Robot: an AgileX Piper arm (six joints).
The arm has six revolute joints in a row. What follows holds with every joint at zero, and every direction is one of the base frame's. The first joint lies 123 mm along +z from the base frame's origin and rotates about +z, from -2.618 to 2.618 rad. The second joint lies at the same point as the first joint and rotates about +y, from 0 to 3.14 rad. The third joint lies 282.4 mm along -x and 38.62 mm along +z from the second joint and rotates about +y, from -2.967 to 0 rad. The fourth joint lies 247.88 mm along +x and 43.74 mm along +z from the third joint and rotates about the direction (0.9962, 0, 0.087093), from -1.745 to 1.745 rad. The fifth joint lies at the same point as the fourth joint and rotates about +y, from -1.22 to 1.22 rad. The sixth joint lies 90.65 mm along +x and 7.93 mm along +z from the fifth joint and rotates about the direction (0.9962, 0, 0.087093), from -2.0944 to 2.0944 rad. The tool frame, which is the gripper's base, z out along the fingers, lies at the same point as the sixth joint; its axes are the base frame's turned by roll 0, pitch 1.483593 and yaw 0 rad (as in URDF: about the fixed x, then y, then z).
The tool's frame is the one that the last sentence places.
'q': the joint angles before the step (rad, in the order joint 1, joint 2, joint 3, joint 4, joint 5, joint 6). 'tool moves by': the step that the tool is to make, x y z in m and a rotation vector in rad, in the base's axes. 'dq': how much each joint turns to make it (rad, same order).
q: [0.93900 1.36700 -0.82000 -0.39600 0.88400 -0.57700]
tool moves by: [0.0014 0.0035 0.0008 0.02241 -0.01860 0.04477]
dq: [-0.00010 0.00007 -0.00021 0.00008 -0.04190 -0.03318]
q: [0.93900 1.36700 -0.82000 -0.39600 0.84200 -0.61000]
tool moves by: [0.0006 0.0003 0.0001 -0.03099 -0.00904 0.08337]
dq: [-0.00194 0.00024 -0.00004 -0.00009 -0.00717 -0.09083]
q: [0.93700 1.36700 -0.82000 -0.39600 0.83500 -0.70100]
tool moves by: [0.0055 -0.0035 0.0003 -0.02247 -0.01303 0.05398]
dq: [-0.02796 -0.00008 0.00025 -0.00107 -0.01514 -0.08387]
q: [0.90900 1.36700 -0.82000 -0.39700 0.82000 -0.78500]
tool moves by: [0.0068 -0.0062 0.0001 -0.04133 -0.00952 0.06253]
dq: [-0.03821 0.00006 -0.00001 0.00005 -0.00512 -0.10920]
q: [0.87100 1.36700 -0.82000 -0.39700 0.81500 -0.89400]
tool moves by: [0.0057 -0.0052 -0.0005 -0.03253 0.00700 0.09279]
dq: [-0.04227 0.00007 0.00012 0.03703 -0.01526 -0.16121]
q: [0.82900 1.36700 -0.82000 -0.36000 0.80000 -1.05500]
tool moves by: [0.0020 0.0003 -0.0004 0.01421 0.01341 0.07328]
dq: [-0.02385 -0.00006 0.00019 0.06489 -0.03209 -0.12776]
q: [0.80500 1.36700 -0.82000 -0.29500 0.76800 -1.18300]
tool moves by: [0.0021 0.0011 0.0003 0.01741 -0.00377 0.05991]
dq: [-0.01628 0.00005 0.00013 0.04511 -0.03424 -0.09631]
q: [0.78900 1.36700 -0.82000 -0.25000 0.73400 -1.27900]
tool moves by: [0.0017 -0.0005 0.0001 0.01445 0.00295 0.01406]
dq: [-0.01425 -0.00004 0.00007 0.03012 -0.01508 -0.04231]
